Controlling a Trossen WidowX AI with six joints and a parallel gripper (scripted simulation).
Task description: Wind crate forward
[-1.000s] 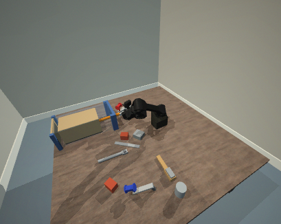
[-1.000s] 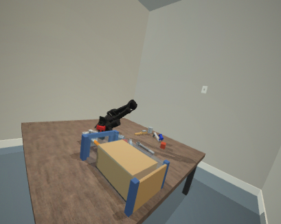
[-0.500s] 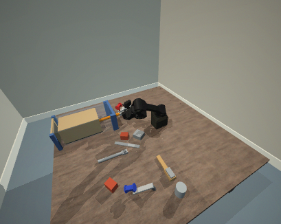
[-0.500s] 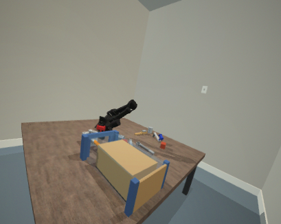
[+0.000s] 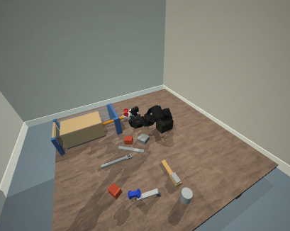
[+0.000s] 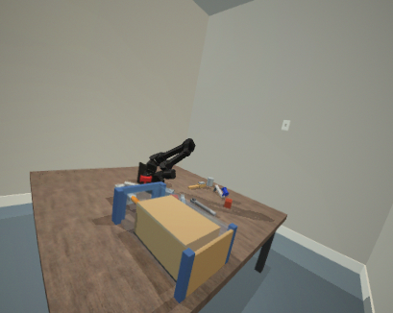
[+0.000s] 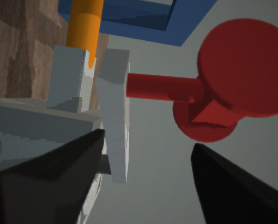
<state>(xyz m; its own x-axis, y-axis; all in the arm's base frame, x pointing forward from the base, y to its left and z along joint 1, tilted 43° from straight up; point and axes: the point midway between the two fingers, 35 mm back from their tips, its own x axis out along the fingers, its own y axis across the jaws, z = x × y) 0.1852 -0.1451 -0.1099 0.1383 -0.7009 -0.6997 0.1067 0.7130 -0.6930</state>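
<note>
Now: gripper tip 2 cm to the left of the red-gripped winch handle and 1 cm above it. Round my gripper tip: blue frame 11 cm ahead, 9 cm to the right, 2 cm below; red handle knob 3 cm ahead, 2 cm above; grey winch 7 cm behind, 7 cm to the right, 9 cm below.
</note>
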